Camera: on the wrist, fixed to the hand. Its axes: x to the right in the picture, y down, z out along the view.
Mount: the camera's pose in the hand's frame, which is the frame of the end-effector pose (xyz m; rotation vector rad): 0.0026 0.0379 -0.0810 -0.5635 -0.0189 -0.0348
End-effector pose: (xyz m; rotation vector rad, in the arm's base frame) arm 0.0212 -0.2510 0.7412 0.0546 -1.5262 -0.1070
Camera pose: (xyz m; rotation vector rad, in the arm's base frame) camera 0.1035 -0.2161 0.7441 -0.3694 -1.4662 -0.5612
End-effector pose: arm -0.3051 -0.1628 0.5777 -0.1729 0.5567 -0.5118
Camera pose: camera -0.3315 -0.1331 0.4975 -0.7238 0.6706 -0.3758
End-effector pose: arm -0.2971 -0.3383 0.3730 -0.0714 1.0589 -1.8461
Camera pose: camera -0.3093 -0.2949 0.2957 -0.4391 1.5427 -1.5226
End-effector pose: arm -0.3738 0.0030 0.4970 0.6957 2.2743 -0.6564
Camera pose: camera -0.3874 0.0812 0.5383 0.3709 2.2986 -0.0188
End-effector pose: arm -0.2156 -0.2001 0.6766 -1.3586 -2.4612 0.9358
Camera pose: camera -0.1553 -0.1478 0.7171 1.3644 2.7231 -0.2287
